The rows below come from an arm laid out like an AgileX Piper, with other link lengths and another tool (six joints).
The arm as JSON. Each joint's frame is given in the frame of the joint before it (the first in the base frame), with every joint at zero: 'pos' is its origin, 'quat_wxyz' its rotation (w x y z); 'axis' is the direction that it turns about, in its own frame. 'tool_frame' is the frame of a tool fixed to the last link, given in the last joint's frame.
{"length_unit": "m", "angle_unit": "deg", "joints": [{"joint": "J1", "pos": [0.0, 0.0, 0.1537], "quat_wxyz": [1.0, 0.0, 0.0, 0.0], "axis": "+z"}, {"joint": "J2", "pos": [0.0, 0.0, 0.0], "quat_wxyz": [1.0, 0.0, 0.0, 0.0], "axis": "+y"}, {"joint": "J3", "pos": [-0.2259, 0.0, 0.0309], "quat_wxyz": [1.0, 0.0, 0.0, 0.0], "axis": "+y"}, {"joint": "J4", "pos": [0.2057, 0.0, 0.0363], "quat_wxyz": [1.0, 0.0, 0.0, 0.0], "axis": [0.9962, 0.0, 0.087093]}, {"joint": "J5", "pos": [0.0, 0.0, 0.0], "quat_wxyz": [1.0, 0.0, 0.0, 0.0], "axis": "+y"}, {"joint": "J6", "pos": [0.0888, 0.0, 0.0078], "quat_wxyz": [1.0, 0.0, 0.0, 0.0], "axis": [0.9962, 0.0, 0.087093]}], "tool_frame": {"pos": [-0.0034, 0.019, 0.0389], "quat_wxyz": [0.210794, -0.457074, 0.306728, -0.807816]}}
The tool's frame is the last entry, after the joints.
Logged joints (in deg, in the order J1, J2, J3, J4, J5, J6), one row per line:
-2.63, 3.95, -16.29, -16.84, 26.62, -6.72
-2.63, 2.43, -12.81, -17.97, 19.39, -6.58
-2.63, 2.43, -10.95, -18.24, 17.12, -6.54
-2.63, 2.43, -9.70, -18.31, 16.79, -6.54
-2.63, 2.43, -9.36, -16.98, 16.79, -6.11
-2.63, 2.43, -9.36, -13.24, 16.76, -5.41
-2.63, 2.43, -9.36, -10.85, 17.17, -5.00
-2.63, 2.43, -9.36, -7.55, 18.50, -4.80
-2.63, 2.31, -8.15, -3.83, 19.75, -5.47
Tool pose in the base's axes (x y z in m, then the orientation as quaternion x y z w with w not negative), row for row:
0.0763, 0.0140, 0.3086, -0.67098, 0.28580, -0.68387, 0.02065
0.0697, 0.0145, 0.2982, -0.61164, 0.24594, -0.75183, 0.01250
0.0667, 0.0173, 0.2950, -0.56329, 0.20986, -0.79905, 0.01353
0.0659, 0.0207, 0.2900, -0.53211, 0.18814, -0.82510, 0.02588
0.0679, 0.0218, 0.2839, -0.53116, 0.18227, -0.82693, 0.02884
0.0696, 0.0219, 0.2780, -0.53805, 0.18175, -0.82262, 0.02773
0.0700, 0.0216, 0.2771, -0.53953, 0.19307, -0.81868, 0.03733
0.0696, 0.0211, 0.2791, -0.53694, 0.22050, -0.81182, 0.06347
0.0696, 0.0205, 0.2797, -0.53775, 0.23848, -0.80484, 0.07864
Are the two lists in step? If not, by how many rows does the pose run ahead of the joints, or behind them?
The pose runs 2 rows behind the joints: the pose in row i belongs to the joints in row i - 2.
